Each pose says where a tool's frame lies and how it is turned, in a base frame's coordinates. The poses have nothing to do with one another.
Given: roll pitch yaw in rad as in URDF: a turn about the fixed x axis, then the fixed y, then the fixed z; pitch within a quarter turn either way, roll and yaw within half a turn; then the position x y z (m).
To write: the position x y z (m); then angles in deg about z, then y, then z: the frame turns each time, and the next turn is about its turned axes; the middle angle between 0 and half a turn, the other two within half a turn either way. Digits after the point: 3 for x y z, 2 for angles.
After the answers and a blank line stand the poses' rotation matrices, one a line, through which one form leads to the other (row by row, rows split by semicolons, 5 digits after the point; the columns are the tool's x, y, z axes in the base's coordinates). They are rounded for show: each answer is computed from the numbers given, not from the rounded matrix.
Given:
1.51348, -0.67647, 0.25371, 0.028, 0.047, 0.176
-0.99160, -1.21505, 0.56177, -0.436, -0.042, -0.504
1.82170, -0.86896, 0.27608, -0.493, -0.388, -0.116
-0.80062, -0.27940, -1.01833, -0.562, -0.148, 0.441
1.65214, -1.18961, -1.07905, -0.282, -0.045, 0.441
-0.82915, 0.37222, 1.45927, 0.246, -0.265, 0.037
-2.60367, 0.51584, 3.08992, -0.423, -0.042, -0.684
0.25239, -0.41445, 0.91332, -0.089, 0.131, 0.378
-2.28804, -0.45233, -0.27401, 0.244, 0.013, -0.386
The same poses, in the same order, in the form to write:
0.028, 0.047, 0.176, -77.52, 87.44, 128.80
-0.436, -0.042, -0.504, 153.70, 79.01, -162.73
-0.493, -0.388, -0.116, -63.11, 99.22, 140.68
-0.562, -0.148, 0.441, 46.63, 47.99, -111.79
-0.282, -0.045, 0.441, -147.50, 91.73, 158.23
0.246, -0.265, 0.037, 155.18, 51.01, -62.10
-0.423, -0.042, -0.684, -53.38, 138.33, -42.10
-0.089, 0.131, 0.378, -95.03, 27.58, 150.42
0.244, 0.013, -0.386, 53.43, 126.24, -122.81

0.75482 -0.61939 0.21587; 0.19572 -0.10143 -0.97540; 0.62604 0.77851 0.04467
0.29476 0.37237 -0.88003; 0.18553 0.88112 0.43497; 0.93739 -0.29148 0.19064
0.62117 -0.64406 0.44647; 0.17599 -0.44052 -0.88032; 0.76366 0.62541 -0.16029
0.50444 0.69656 0.51024; -0.81822 0.19689 0.54014; 0.27578 -0.68995 0.66926
0.17566 -0.50845 -0.84298; -0.32794 0.77717 -0.53709; 0.92822 0.37079 -0.03023
0.10367 -0.70115 -0.70543; 0.92574 -0.19132 0.32621; -0.36368 -0.68686 0.62925
-0.86872 0.29674 0.39658; 0.04493 0.84458 -0.53355; -0.49327 -0.44569 -0.74703
0.55938 -0.82791 -0.04063; 0.72452 0.51216 -0.46125; 0.40269 0.22858 0.88634
0.86588 0.13923 0.48049; -0.24338 -0.72192 0.64777; 0.43706 -0.67783 -0.59121

